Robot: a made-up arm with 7 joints. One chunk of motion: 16 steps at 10 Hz.
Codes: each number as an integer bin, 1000 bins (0 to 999) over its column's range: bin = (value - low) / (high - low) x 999, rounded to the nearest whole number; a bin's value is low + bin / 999 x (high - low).
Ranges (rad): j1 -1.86..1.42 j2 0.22..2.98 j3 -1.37..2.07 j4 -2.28..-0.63 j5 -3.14..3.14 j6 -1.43..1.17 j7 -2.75..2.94
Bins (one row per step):
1: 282 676 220 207 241 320 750
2: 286 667 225 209 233 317 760
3: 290 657 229 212 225 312 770
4: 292 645 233 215 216 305 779
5: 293 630 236 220 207 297 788
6: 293 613 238 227 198 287 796
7: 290 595 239 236 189 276 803
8: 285 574 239 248 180 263 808
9: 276 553 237 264 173 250 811
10: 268 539 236 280 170 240 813
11: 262 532 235 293 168 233 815
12: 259 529 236 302 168 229 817
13: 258 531 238 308 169 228 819
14: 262 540 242 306 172 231 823
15: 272 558 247 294 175 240 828
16: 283 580 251 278 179 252 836
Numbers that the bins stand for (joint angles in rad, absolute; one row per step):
1: -0.9341 2.0876 -0.6124 -1.9381 -1.6250 -0.5972 1.5218
2: -0.9210 2.0628 -0.5952 -1.9348 -1.6753 -0.6050 1.5787
3: -0.9078 2.0351 -0.5815 -1.9298 -1.7256 -0.6180 1.6357
4: -0.9013 2.0020 -0.5677 -1.9249 -1.7822 -0.6362 1.6869
5: -0.8980 1.9605 -0.5573 -1.9166 -1.8387 -0.6570 1.7382
6: -0.8980 1.9136 -0.5505 -1.9051 -1.8953 -0.6831 1.7838
7: -0.9078 1.8638 -0.5470 -1.8902 -1.9519 -0.7117 1.8236
8: -0.9243 1.8058 -0.5470 -1.8704 -2.0085 -0.7455 1.8521
9: -0.9538 1.7478 -0.5539 -1.8440 -2.0525 -0.7793 1.8692
10: -0.9801 1.7091 -0.5573 -1.8175 -2.0713 -0.8054 1.8806
11: -0.9998 1.6898 -0.5608 -1.7961 -2.0839 -0.8236 1.8920
12: -1.0096 1.6815 -0.5573 -1.7812 -2.0839 -0.8340 1.9034
13: -1.0129 1.6870 -0.5505 -1.7713 -2.0776 -0.8366 1.9148
14: -0.9998 1.7119 -0.5367 -1.7746 -2.0588 -0.8288 1.9376
15: -0.9669 1.7616 -0.5195 -1.7944 -2.0399 -0.8054 1.9660
16: -0.9308 1.8224 -0.5057 -1.8208 -2.0148 -0.7741 2.0116

